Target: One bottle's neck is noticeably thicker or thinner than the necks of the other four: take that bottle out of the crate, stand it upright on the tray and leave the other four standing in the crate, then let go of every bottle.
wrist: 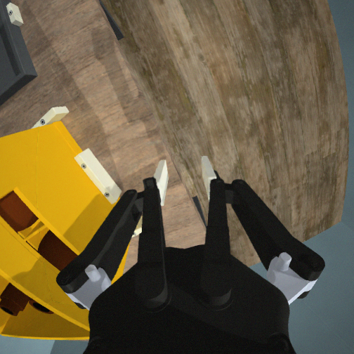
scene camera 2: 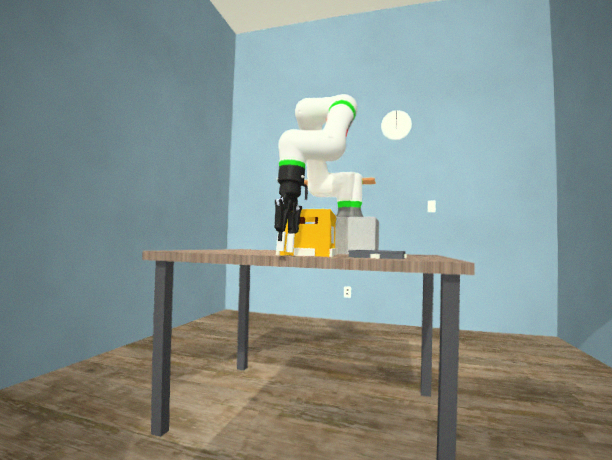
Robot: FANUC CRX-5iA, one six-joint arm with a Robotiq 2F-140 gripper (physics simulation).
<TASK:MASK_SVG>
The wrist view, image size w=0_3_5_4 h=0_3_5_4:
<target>my gripper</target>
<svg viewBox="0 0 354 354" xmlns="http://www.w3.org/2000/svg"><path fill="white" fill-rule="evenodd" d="M324 260L293 237L244 180L235 179L232 183L224 183L218 172L212 169L205 155L201 156L209 209L204 244L185 249L165 245L161 206L164 205L168 173L166 159L159 160L154 176L143 179L143 191L129 189L123 193L84 250L60 270L56 282L79 308L88 309L89 339L82 354L296 354L288 334L289 303L308 294L324 268ZM142 214L137 262L111 284ZM225 203L231 204L267 270L268 280L230 254Z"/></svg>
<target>bottle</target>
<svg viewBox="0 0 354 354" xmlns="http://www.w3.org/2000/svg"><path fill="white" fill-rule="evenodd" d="M29 298L28 302L32 307L43 313L53 313L53 311L34 301L34 299ZM48 230L39 242L37 252L54 265L55 268L62 270L78 255L67 247L51 230Z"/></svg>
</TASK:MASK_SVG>
